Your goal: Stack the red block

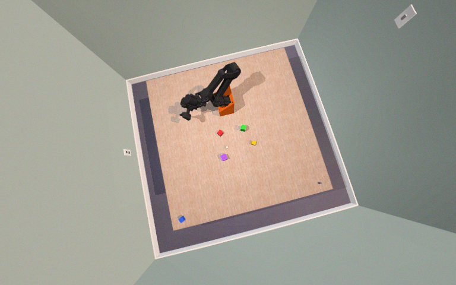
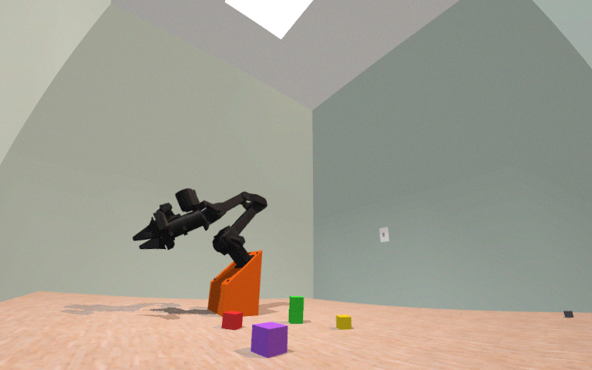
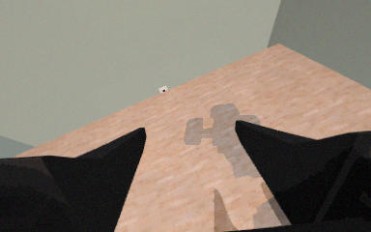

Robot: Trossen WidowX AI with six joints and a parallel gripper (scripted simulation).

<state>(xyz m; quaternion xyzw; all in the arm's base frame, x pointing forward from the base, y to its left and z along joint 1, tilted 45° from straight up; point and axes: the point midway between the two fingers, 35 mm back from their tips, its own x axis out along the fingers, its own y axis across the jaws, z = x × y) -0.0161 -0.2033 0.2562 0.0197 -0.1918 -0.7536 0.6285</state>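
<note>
Now: gripper tip 340 mm short of the white cube, 260 mm to the right of it and 190 mm above it. Round my gripper tip: purple cube: 410 mm ahead, 210 mm to the left, 170 mm below; yellow cube: 370 mm ahead, 470 mm to the left, 180 mm below; blue cube: 780 mm ahead, 240 mm to the right, 180 mm below.
</note>
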